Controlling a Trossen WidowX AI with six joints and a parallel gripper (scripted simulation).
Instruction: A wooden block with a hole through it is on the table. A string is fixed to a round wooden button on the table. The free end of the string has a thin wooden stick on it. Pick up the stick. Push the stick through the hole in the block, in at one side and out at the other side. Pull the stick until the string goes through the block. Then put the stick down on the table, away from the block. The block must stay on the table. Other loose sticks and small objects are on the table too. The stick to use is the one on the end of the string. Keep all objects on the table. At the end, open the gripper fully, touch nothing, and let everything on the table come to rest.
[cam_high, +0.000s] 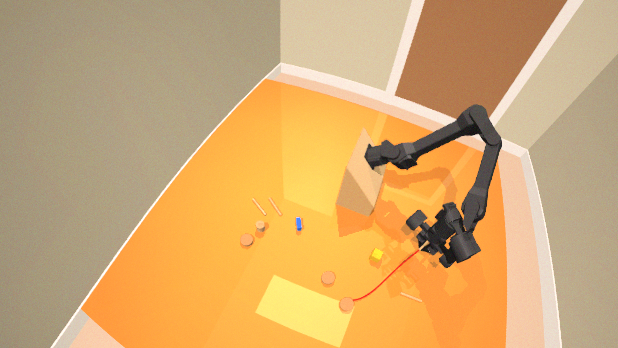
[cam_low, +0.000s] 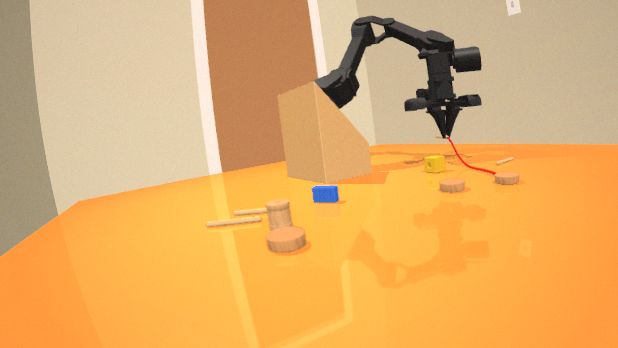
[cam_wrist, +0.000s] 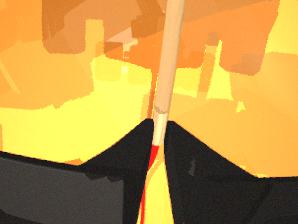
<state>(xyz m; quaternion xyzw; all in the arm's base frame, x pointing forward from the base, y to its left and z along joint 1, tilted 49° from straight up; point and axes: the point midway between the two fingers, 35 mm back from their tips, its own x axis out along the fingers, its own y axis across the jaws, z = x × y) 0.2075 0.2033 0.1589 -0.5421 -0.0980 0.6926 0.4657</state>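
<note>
My gripper tip is 14 cm short of the thin stick, 5 cm above it and 4 cm to the right of it. The rest, counted from my gripper tip: yellow block 13 cm to the right, 5 cm ahead, 4 cm below; blue block 39 cm to the right, 5 cm below, 5 cm ahead; round button 23 cm ahead, 16 cm to the right, 5 cm below.
</note>
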